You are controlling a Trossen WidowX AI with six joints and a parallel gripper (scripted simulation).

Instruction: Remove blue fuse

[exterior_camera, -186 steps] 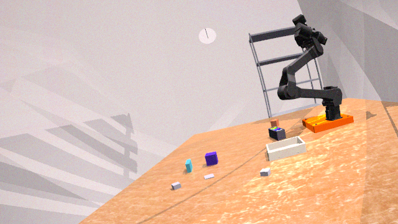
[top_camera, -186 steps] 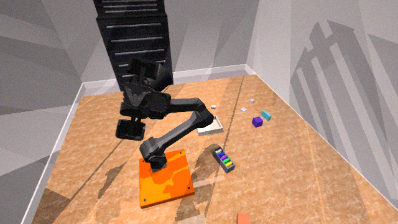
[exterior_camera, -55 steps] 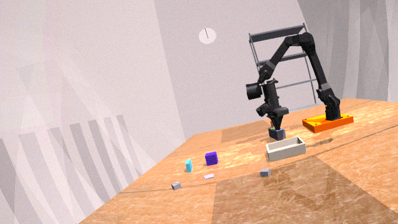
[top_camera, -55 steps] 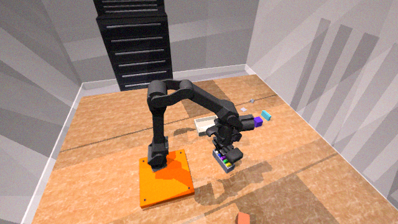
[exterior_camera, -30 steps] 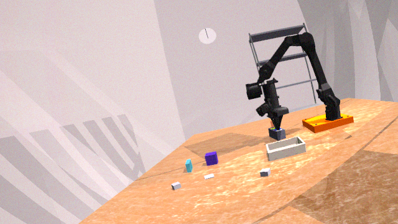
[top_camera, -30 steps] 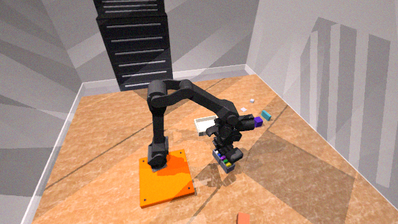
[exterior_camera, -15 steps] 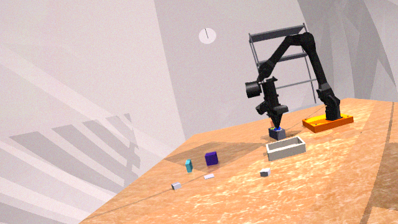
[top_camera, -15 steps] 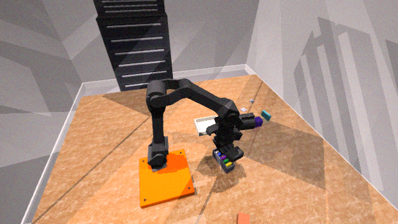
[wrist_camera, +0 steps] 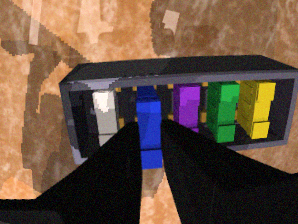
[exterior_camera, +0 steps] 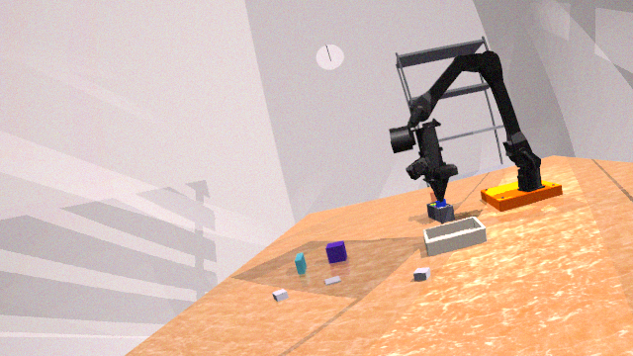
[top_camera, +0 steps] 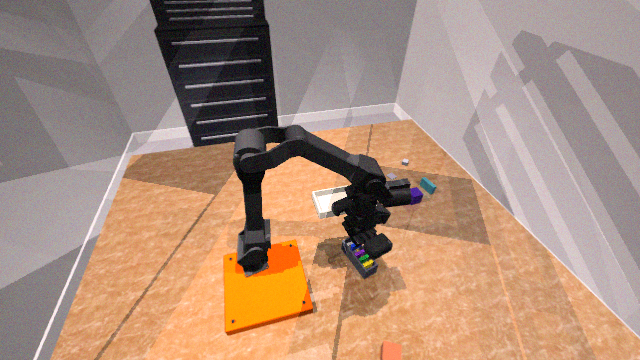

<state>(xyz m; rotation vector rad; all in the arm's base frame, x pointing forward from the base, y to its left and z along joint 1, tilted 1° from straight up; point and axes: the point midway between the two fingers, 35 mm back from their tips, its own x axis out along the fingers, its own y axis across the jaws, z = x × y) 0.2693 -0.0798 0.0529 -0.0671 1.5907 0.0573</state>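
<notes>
Now: gripper tip 20 cm to the right of the pale tray, 5 cm above it and 4 cm short of it. From my gripper tip the other things lie so: purple cube (30 cm ahead, 10 cm to the left, 3 cm below); blue fuse (1 cm below).
</notes>
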